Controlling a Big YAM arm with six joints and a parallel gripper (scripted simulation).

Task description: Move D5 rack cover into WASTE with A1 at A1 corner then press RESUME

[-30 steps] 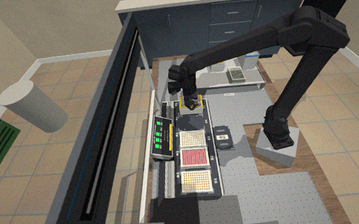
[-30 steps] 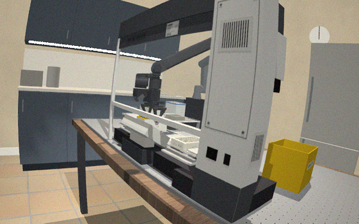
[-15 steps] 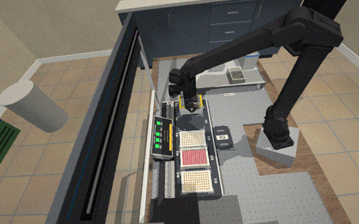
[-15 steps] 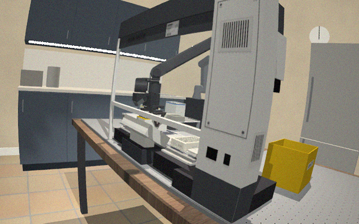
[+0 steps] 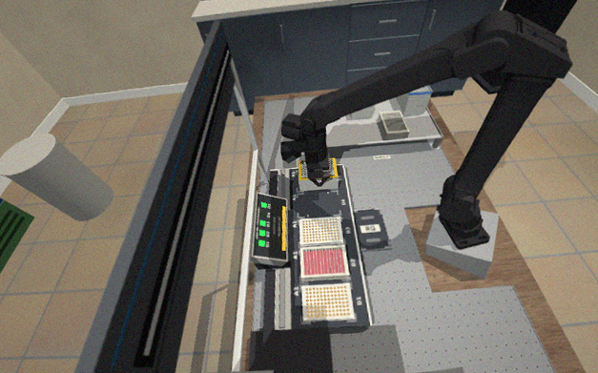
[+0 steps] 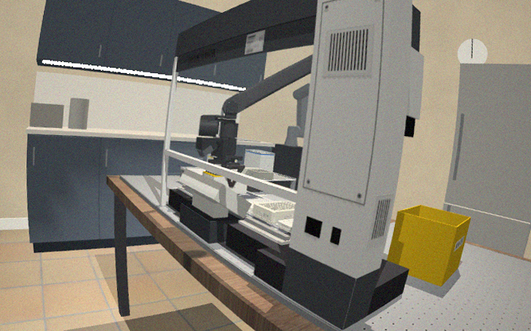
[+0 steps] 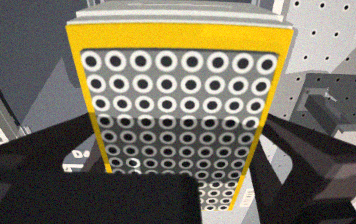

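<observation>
My gripper is now 1 cm below the tip rack and 1 cm short of it. From my hand the other things lie so: spare nest RG (19 cm to the left, 13 cm behind, 8 cm below); then liquid handler tower (58 cm to the left, 24 cm ahead, 19 cm above); then shelf (29 cm behind, 26 cm to the right, 3 cm below).
</observation>
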